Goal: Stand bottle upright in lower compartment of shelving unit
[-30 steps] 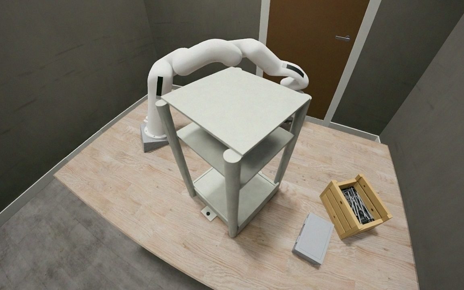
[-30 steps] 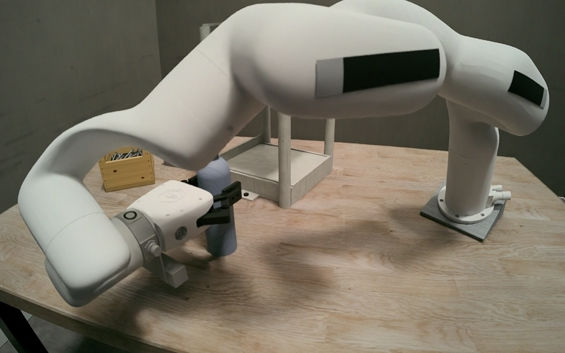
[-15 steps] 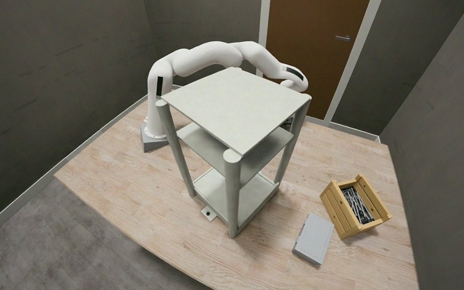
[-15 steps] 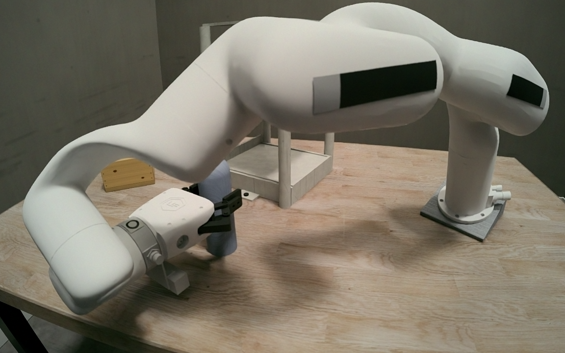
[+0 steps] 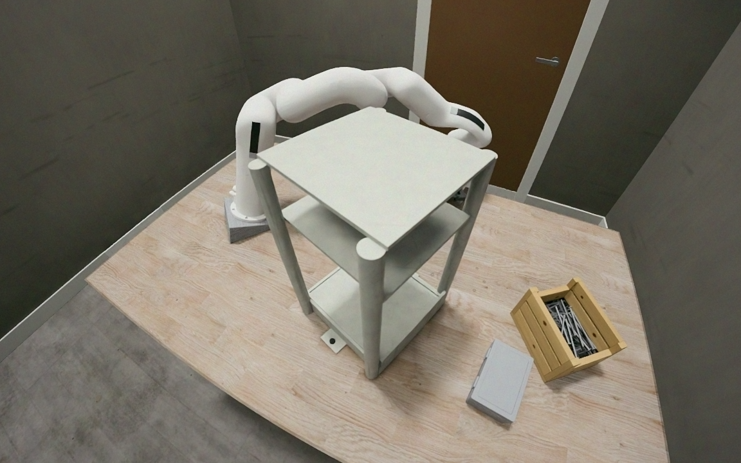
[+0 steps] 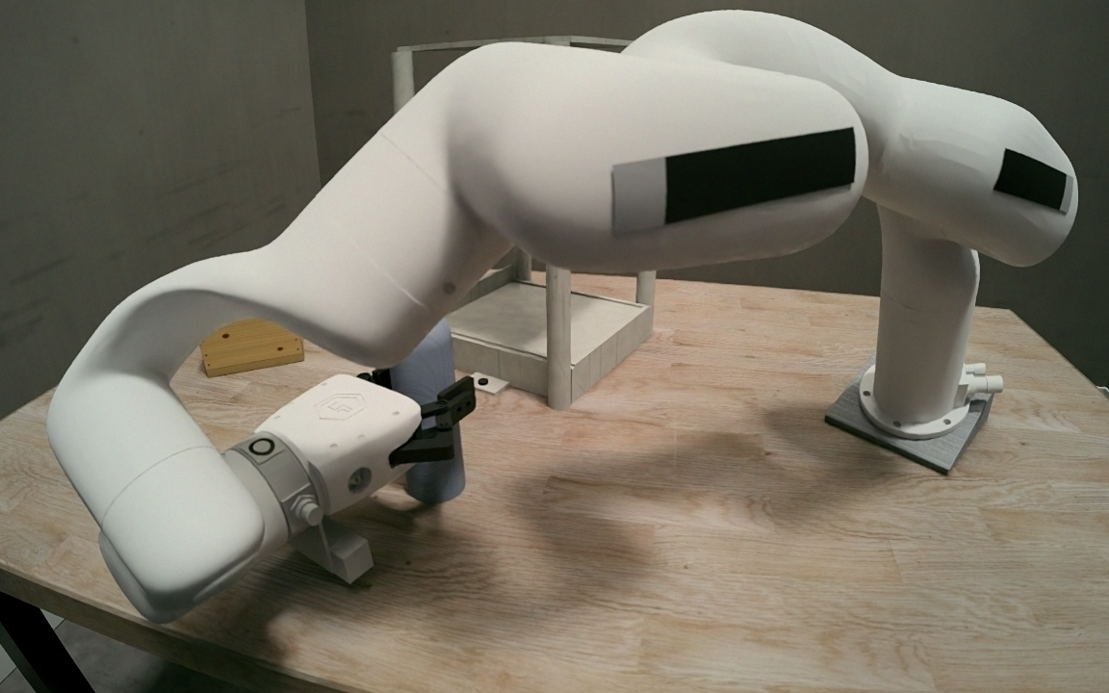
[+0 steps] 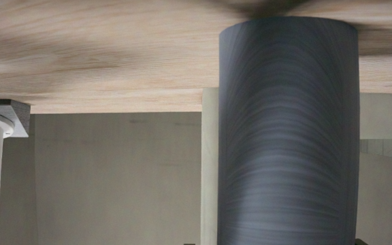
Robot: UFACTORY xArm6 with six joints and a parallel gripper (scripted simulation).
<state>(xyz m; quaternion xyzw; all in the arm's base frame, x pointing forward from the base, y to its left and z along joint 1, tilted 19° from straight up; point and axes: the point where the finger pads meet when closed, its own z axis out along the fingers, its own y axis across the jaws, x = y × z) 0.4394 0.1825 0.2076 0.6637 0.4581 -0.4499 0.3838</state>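
My hand is 10 mm short of the shelving unit, 310 mm to the left of it and 90 mm below it. From my hand the other things lie so: flat grey case: 300 mm ahead, 350 mm to the right, 80 mm below; crate: 400 mm ahead, 200 mm to the right, 60 mm below.
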